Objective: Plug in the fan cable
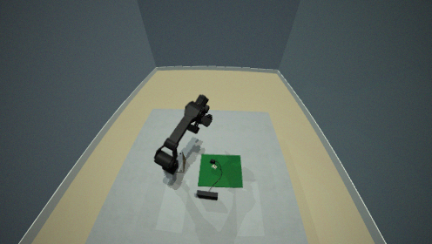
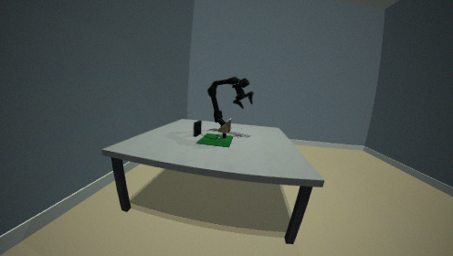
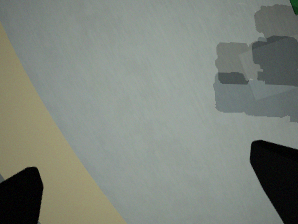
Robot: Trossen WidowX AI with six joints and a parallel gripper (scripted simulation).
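Right now the black plug is 9 cm ahead of my gripper tip, 17 cm to the right of it and 25 cm below it. Also, from my gripper tip: black fan (7 cm ahead, 41 cm to the right, 22 cm below); then pale header (10 cm ahead, 20 cm to the right, 27 cm below); then green board (15 cm ahead, 22 cm to the right, 29 cm below).
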